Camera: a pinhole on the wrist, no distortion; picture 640 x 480 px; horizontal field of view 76.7 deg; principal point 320.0 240.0 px. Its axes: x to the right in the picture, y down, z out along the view. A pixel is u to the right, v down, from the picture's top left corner.
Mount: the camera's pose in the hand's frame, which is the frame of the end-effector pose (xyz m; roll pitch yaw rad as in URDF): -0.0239 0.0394 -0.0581 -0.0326 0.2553 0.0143
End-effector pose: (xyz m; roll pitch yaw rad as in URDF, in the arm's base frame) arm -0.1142 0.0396 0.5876 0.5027 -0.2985 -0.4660
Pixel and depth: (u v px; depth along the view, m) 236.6 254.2 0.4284
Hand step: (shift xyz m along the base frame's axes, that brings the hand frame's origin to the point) -0.1520 -0.0600 0.3477
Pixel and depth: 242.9 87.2 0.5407
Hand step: -0.2466 -0.2879 0.3540
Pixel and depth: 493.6 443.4 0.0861
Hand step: 0.0444 0.0545 0.0614
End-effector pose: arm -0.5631 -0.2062 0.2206 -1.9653 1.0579 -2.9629
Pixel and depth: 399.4 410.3 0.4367
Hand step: 0.2603 -0.1751 -0.3160
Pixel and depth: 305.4 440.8 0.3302
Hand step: 0.2621 -0.1117 -0.1846
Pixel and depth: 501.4 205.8 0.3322
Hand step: 0.0314 -0.1968 -0.2325
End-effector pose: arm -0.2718 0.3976 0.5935 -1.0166 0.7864 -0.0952
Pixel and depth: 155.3 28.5 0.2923
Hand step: 0.1309 0.1539 0.2030
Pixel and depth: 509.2 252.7 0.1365
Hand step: 0.0496 0.0707 -0.0594
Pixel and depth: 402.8 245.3 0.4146
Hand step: 0.2259 0.2851 -0.0323
